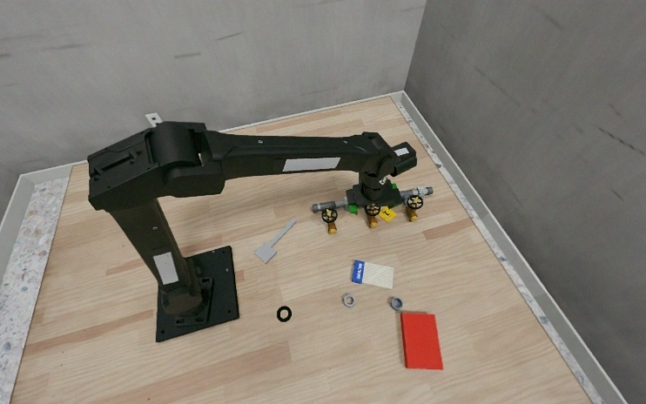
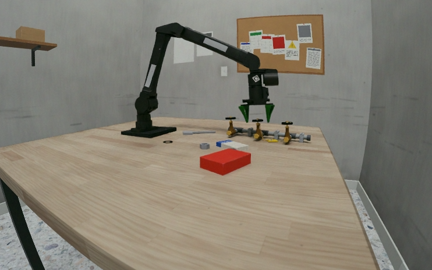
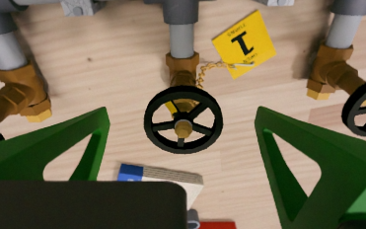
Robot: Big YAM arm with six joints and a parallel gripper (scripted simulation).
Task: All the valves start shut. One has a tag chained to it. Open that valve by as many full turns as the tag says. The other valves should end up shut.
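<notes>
Right now the yellow tag is 7 cm ahead of my hand, 1 cm to the left of it and 8 cm below it. Also, from my hand: grey scraper: 30 cm behind, 5 cm to the right, 8 cm below; then white card: 2 cm behind, 17 cm to the right, 8 cm below; then red block: 7 cm ahead, 34 cm to the right, 7 cm below.
</notes>
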